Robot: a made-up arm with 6 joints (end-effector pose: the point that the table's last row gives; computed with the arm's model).
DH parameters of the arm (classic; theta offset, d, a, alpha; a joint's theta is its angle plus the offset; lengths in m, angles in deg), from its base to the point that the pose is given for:
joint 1: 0 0.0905 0 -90
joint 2: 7.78 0 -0.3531 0
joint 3: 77.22 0 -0.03 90
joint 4: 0 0.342 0 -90
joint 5: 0 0 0.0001 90
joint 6: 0 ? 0 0
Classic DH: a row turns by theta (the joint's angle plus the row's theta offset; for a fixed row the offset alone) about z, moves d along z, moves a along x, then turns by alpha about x.
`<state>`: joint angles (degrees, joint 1 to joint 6).
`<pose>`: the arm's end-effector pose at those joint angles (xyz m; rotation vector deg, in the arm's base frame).
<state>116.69 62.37 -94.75 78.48 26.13 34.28</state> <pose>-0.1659 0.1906 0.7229 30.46 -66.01 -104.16</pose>
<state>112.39 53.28 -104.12 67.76 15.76 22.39</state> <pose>-0.0669 0.0666 0.8064 29.29 -49.28 -143.73</pose>
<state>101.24 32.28 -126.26 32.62 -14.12 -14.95</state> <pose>0.0975 -0.3931 0.7852 23.59 -12.62 117.76</pose>
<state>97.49 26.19 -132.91 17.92 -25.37 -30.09</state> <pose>0.0907 -0.5434 0.6943 46.05 -21.96 81.70</pose>
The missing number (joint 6, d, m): 0.145
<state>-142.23 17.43 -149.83 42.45 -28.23 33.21</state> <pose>0.5407 0.4774 0.4996 -72.68 4.75 -49.72</pose>
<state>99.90 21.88 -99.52 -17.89 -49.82 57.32</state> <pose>0.0327 -0.3854 0.7146 9.14 -54.38 132.15</pose>
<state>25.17 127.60 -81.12 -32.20 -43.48 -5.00</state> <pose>0.5767 0.3297 0.1279 -56.69 73.54 14.01</pose>
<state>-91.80 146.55 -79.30 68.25 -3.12 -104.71</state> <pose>-0.0253 -0.5735 -0.1720 77.65 145.86 -40.15</pose>
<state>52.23 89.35 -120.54 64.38 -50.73 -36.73</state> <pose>0.2929 0.2128 0.7604 35.06 38.36 53.83</pose>
